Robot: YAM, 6 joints.
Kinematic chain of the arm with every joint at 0, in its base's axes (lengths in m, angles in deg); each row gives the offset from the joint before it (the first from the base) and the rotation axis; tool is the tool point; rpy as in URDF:
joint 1: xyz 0 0 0.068 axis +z
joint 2: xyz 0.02 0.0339 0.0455 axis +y
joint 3: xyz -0.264 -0.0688 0 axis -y
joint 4: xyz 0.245 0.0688 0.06 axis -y
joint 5: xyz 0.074 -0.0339 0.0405 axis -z
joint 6: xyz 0.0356 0 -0.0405 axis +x
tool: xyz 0 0 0 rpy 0 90 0
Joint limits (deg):
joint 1: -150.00..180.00
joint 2: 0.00..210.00
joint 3: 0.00..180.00
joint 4: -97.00..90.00
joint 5: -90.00..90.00
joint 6: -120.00..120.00
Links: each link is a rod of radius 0.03 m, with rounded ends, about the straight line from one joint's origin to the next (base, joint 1, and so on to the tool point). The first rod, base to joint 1, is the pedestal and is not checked.
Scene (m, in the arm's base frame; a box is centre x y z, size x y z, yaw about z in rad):
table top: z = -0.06
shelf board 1: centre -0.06 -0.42 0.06 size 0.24 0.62 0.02 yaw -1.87
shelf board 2: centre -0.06 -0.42 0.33 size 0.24 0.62 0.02 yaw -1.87
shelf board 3: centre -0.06 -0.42 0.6 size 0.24 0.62 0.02 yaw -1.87
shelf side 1: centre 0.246 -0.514 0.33 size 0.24 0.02 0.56 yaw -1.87
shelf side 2: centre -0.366 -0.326 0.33 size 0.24 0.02 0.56 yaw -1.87
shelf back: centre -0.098 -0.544 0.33 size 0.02 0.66 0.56 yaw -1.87
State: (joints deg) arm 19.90 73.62 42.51 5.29 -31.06 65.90
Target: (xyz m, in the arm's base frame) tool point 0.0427 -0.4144 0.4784
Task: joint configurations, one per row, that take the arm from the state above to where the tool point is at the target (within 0.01 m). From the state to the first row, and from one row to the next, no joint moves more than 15 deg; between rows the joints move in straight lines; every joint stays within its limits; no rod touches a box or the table.
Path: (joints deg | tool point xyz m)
1: 6.71 77.11 50.09 7.09 -29.38 65.90 | 0.3012 0.0530 0.2772
2: -6.47 80.59 57.67 8.89 -27.69 65.90 | 0.3280 -0.0205 0.3082
3: -19.66 84.08 65.25 10.69 -26.01 65.90 | 0.3339 -0.1027 0.3388
4: -32.85 87.57 72.83 12.49 -24.33 65.90 | 0.3166 -0.1870 0.3688
5: -46.04 91.06 80.41 14.29 -22.64 65.90 | 0.2760 -0.2665 0.3979
6: -59.22 94.54 87.99 16.10 -20.96 65.90 | 0.2141 -0.3345 0.4261
7: -72.41 98.03 95.57 17.90 -19.28 65.90 | 0.1345 -0.3853 0.4530
8: -85.60 101.52 103.15 19.70 -17.59 65.90 | 0.0427 -0.4144 0.4784

